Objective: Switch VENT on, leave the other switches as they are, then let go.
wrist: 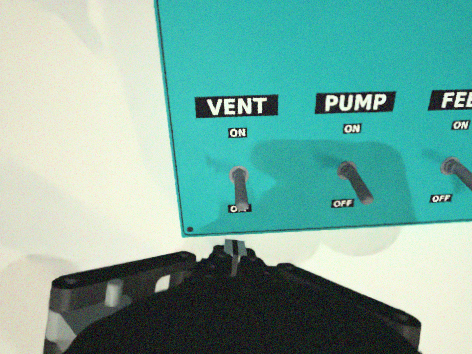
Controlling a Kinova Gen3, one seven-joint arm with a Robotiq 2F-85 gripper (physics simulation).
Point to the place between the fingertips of my gripper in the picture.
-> At 232,253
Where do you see a teal panel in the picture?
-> At 292,102
